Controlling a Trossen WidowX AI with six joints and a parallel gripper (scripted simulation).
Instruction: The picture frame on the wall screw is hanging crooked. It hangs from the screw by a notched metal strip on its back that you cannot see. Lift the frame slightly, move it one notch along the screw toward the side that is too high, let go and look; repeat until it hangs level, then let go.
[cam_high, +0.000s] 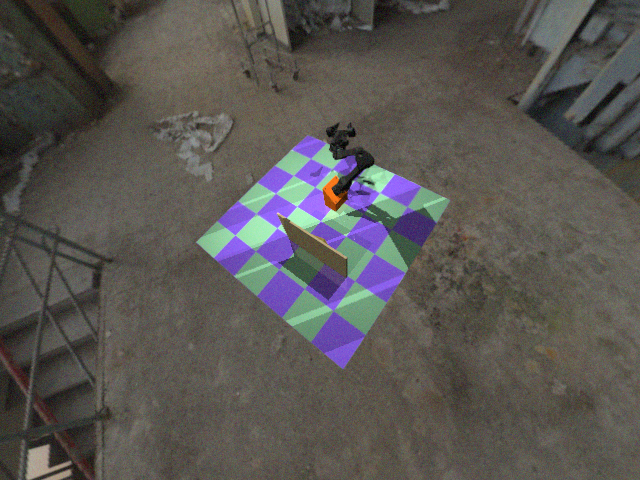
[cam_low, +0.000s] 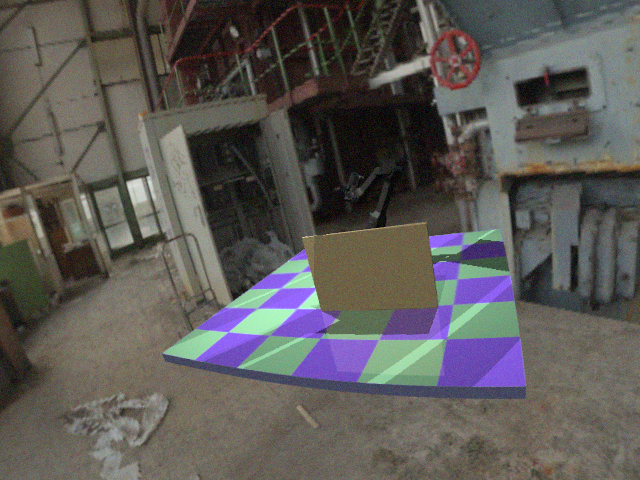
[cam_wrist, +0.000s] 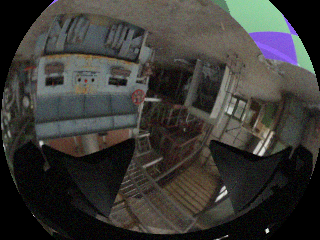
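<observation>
The picture frame lies 670 mm ahead of my gripper tip, 390 mm to the left of it and 230 mm below it. Round my gripper tip: tan wall board 680 mm ahead, 370 mm to the left, 240 mm below.
</observation>
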